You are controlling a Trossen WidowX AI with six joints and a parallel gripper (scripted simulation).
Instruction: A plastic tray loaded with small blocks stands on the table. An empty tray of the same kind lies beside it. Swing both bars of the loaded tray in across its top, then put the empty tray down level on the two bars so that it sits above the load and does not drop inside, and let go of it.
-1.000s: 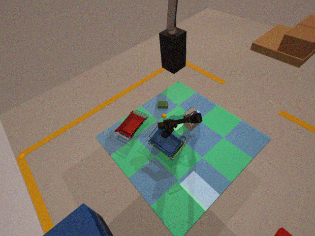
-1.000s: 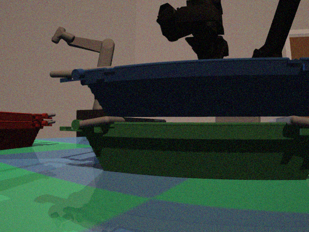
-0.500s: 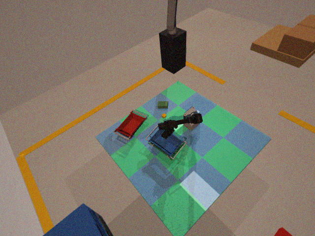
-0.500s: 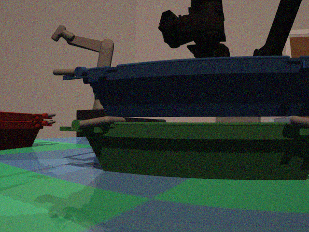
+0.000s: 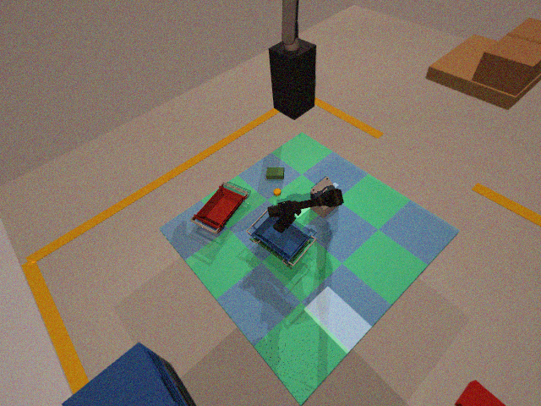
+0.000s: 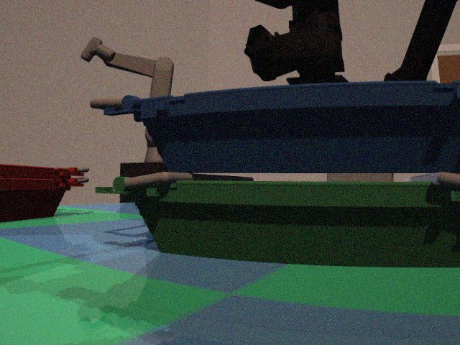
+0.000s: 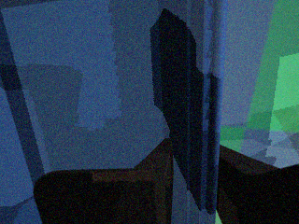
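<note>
My gripper tip is 80 mm short of the blue tray, 20 mm to the right of it and 20 mm below it. Also, from my gripper tip: orange piece (300 mm to the right, 190 mm behind, 90 mm below); small green block (430 mm to the right, 300 mm behind, 80 mm below).
</note>
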